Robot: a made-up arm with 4 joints.
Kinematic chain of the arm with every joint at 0, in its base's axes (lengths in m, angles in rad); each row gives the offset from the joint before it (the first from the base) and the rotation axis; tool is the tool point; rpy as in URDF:
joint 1: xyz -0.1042 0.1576 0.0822 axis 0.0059 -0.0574 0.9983
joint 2: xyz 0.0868 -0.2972 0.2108 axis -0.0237 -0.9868 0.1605
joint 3: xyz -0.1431 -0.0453 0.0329 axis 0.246 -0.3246 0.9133
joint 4: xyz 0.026 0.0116 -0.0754 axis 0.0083 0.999 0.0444
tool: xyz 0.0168 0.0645 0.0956 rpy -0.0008 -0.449 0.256
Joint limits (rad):
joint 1: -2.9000..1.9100
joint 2: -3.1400..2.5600
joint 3: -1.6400..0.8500
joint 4: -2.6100..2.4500
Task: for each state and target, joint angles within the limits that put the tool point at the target. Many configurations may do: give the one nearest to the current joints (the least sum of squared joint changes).
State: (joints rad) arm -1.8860 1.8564 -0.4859 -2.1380
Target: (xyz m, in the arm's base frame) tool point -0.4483 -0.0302 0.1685
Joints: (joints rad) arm -1.8428 2.2443 0.1872 -2.0256
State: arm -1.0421 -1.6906 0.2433 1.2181
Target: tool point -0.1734 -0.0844 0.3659
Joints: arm -0.9217 -1.6216 0.6169 0.9817
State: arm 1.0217 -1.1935 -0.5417 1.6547
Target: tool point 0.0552 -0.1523 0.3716
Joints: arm 0.6394 -1.6377 -0.9252 1.9449
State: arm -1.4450 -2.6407 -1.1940 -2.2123
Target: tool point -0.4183 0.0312 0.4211
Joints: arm -2.0424 -3.1360 -1.3576 -2.5921
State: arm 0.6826 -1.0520 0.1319 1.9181
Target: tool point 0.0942 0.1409 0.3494
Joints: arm 1.1979 -1.3237 0.4978 1.4647
